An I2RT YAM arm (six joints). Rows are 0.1 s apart.
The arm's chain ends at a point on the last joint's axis. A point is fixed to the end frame.
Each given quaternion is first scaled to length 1.
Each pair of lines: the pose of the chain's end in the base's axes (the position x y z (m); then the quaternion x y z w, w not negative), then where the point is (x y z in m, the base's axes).
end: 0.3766, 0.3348, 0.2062, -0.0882, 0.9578, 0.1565, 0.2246
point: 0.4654 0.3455 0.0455
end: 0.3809, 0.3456, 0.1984, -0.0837, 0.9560, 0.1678, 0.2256
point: 0.4697 0.3599 0.0380
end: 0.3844, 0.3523, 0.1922, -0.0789, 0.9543, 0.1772, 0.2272
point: 0.4734 0.3695 0.0322
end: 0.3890, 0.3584, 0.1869, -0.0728, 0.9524, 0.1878, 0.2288
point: 0.4781 0.3788 0.0273
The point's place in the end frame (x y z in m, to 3 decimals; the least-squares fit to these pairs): -0.006 -0.053 0.176
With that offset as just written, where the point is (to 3 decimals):
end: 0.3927, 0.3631, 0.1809, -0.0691, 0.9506, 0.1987, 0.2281
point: 0.481 0.387 0.022
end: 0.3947, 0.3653, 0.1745, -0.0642, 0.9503, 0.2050, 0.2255
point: 0.482 0.391 0.015
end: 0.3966, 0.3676, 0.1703, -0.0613, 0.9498, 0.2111, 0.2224
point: 0.483 0.395 0.010
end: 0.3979, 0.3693, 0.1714, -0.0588, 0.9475, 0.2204, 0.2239
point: 0.485 0.400 0.012
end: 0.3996, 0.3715, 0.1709, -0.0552, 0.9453, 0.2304, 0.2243
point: 0.486 0.405 0.012
